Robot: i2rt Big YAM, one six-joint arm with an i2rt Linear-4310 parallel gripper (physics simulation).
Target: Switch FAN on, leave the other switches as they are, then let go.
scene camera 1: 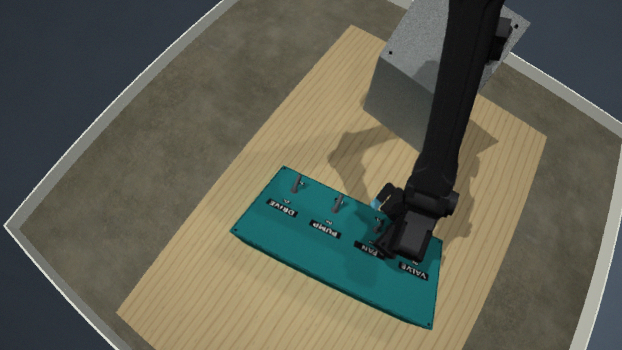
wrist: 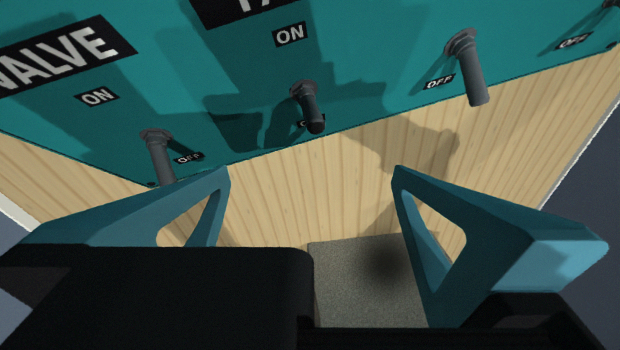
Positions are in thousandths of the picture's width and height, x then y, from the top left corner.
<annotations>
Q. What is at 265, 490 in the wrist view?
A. A valve lever.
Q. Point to a pump lever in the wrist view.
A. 769, 256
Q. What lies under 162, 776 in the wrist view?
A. The gripper.
</annotations>
